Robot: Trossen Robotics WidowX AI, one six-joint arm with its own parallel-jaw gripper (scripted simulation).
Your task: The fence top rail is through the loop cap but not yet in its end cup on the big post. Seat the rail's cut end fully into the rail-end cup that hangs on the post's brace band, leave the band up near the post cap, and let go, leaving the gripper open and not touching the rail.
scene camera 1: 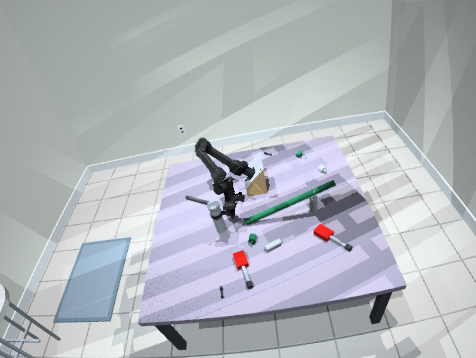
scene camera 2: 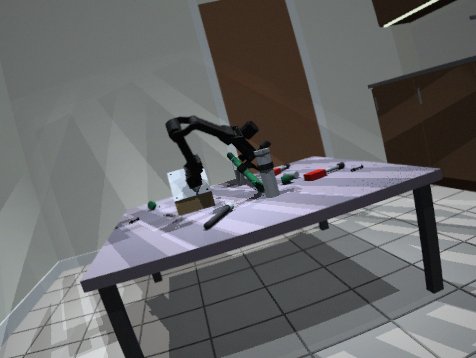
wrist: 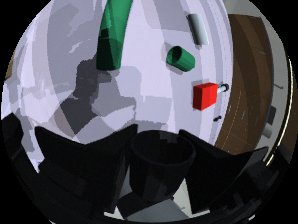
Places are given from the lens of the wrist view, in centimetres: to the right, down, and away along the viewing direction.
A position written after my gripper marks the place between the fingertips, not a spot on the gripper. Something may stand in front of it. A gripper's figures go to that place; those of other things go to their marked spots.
my gripper [wrist: 158,131]: 1, 2, 10
dark rail-end cup [wrist: 159,160]: 1, 4, 9
